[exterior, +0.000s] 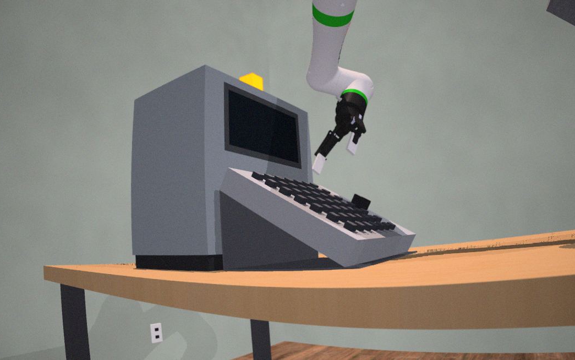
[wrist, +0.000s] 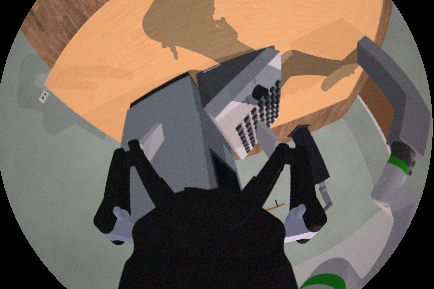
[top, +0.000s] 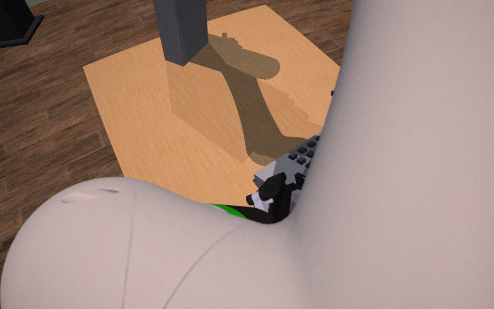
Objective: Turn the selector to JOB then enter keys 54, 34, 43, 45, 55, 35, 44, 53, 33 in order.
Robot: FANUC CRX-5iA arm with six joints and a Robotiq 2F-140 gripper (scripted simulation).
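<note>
Right now the key is 270 mm behind my hand, 210 mm to the left of it and 150 mm below it. Round my hand: black selector knob (170 mm behind, 140 mm below, 50 mm to the left); then grey keypad panel (210 mm behind, 190 mm below, 160 mm to the left).
</note>
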